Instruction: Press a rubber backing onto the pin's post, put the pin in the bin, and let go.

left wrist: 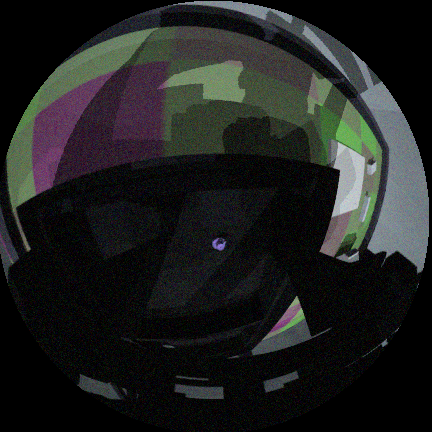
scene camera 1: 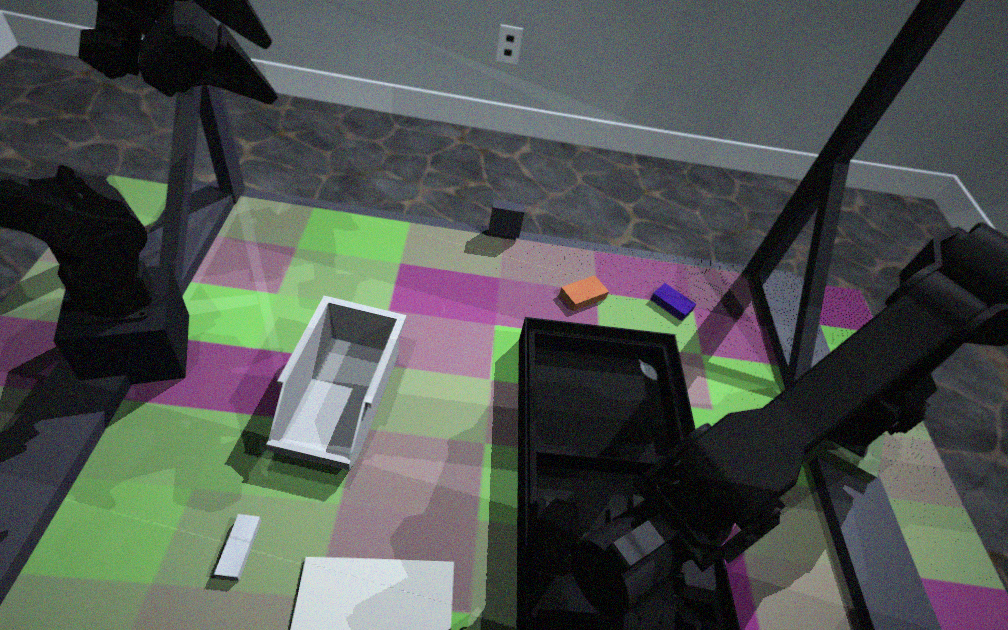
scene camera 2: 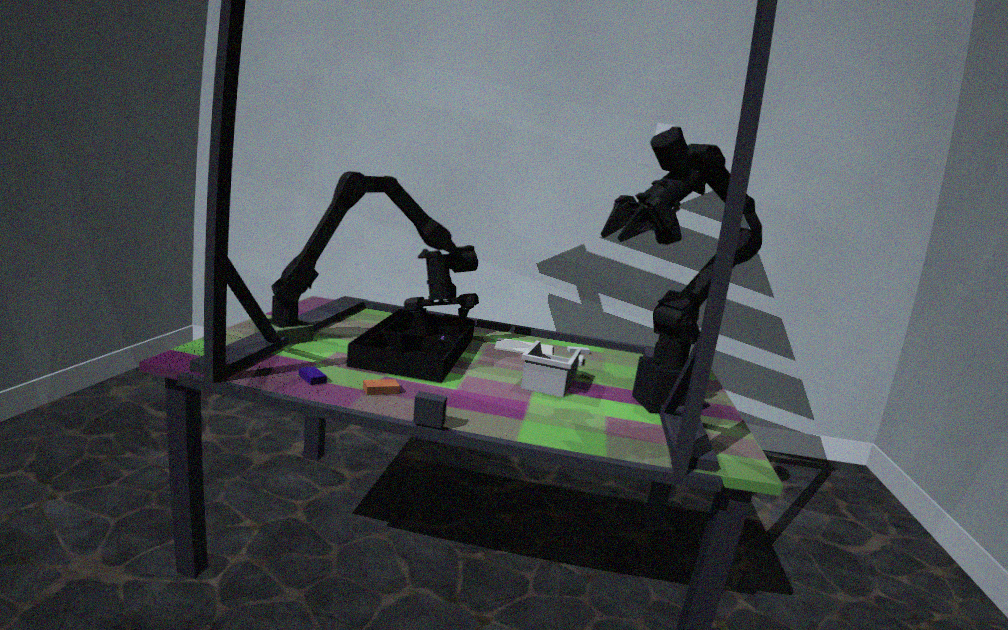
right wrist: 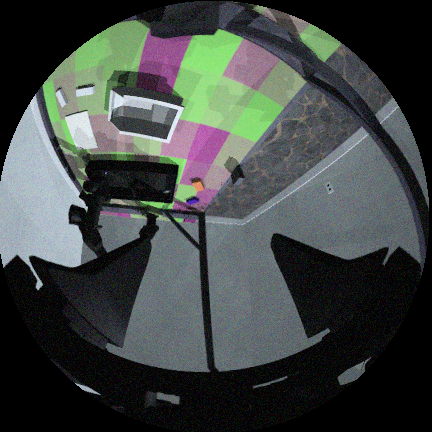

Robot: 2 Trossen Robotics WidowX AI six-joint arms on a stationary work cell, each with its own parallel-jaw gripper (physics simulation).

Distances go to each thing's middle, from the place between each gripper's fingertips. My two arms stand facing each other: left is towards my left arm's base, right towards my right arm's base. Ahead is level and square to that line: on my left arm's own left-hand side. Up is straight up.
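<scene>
The open box (scene camera 1: 333,383) is 31 cm below my right hand, 13 cm ahead of it and 8 cm to the left of it. As for the black two-compartment bin (scene camera 1: 590,423), I find it 40 cm to the left of my right hand, 18 cm ahead of it and 32 cm below it.
Measured from my left hand, the open box is 29 cm to the right, 18 cm behind and 2 cm above. That same left hand of mine is 13 cm past the black two-compartment bin, 3 cm to the right of it and 1 cm below it.
</scene>
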